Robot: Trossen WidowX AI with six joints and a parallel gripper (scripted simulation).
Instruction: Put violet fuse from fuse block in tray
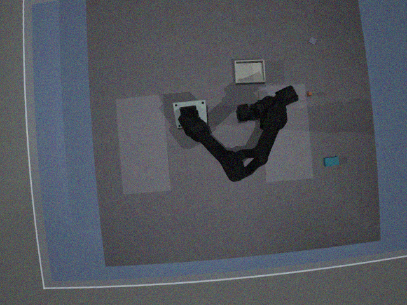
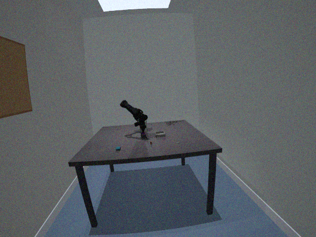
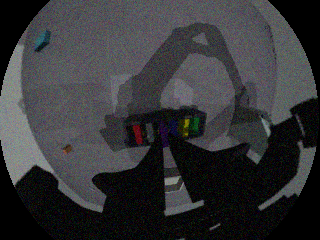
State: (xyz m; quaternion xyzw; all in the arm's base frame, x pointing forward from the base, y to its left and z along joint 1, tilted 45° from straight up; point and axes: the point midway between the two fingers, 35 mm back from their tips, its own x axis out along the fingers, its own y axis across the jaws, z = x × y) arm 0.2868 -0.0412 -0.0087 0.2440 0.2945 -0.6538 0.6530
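Right now the white tray is 190 mm to the left of my gripper tip and 50 mm below it. Also, from my gripper tip: orange piece 260 mm ahead, 60 mm to the left, 40 mm below; violet fuse 10 mm below; teal block 320 mm ahead, 250 mm to the right, 40 mm below.
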